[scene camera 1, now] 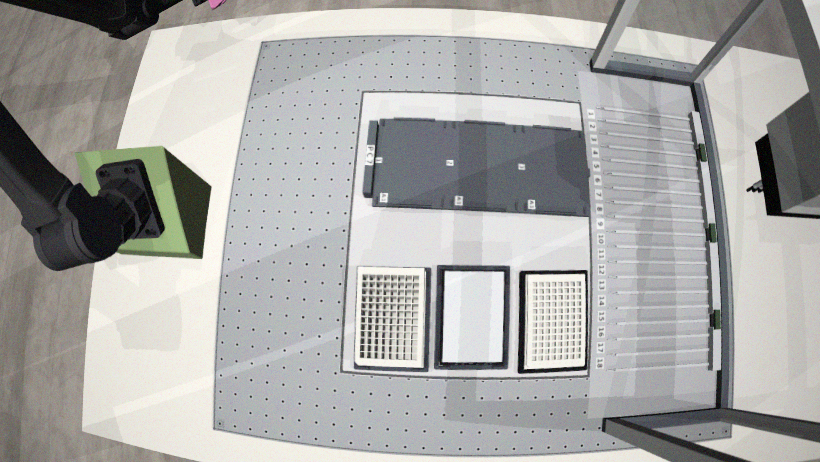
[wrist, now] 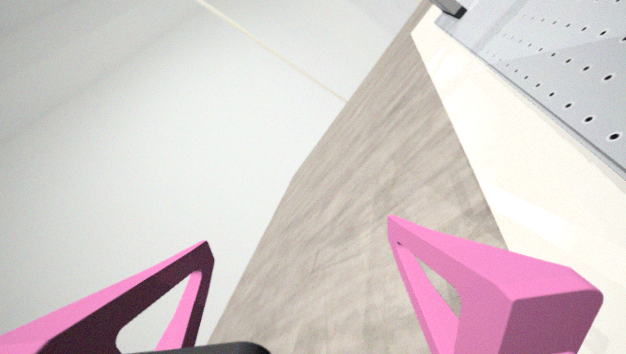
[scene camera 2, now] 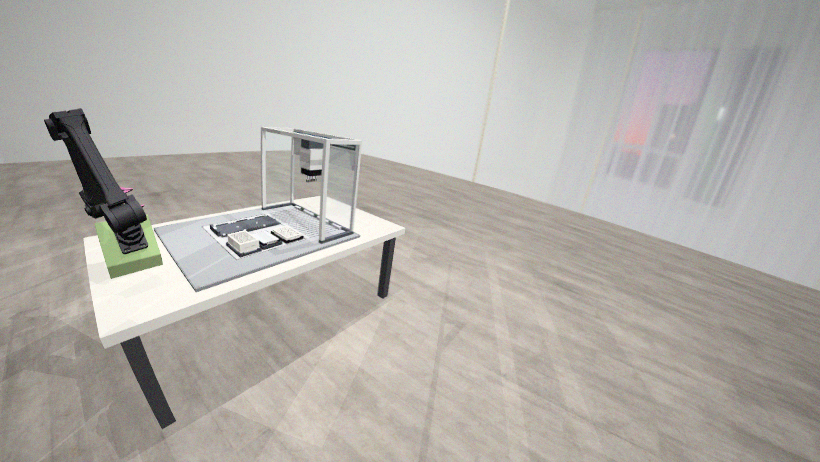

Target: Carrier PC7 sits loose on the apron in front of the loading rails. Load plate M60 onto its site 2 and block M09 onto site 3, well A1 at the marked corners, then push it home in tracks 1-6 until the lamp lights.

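Seen in the pictures: gripper, between the fingertips: (wrist: 298, 238) (scene camera 2: 138, 197); arm's base, origin of its link: (scene camera 1: 132, 198) (scene camera 2: 130, 236).
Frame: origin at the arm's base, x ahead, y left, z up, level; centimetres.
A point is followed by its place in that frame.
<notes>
The dark carrier PC7 (scene camera 1: 413, 180) {x 40.4, y 3.4, z -9.1 cm} (scene camera 2: 246, 225) {x 49.8, y 4.8, z -9.1 cm} lies flat on the white apron (scene camera 1: 470, 241) {x 48.0, y -5.2, z -10.2 cm}, its right end beside track numbers of the loading rails (scene camera 1: 659, 233) {x 77.6, y -5.0, z -9.8 cm}. Its sites 1 to 3 look empty; the A1 marks are along its lower edge in scene camera 1. Below it stand a tall white well block (scene camera 1: 390, 318) {x 37.4, y -15.8, z -5.5 cm} (scene camera 2: 243, 241) {x 35.8, y -19.2, z -5.1 cm} at left and a thinner white well plate (scene camera 1: 555, 321) {x 59.0, y -16.9, z -7.6 cm} (scene camera 2: 287, 233) {x 58.0, y -19.0, z -7.5 cm} at right, each on a dark holder. Names M60 and M09 are not readable. My pink gripper (wrist: 298, 238) {x 12.0, y 42.4, z 2.6 cm} is open and empty, off the apron beyond the upper-left table edge in scene camera 1.
A dark-rimmed holder (scene camera 1: 438, 315) {x 43.4, y -15.2, z -9.0 cm} with a pale middle lies between the block and the plate. A metal frame (scene camera 1: 609, 34) {x 70.3, y 23.0, z 1.0 cm} (scene camera 2: 325, 189) {x 67.8, y -33.6, z 16.0 cm} stands over the rails, with a pipetting head (scene camera 2: 311, 157) {x 78.8, y -9.8, z 25.9 cm} hanging inside. Green parts (scene camera 1: 712, 232) {x 86.9, y -5.5, z -8.0 cm} sit on the rails' end bar. The arm's green base (scene camera 1: 186, 200) {x 7.9, y 0.3, z -3.6 cm} (scene camera 2: 134, 268) {x -2.0, y -6.3, z -9.9 cm} is at left.
</notes>
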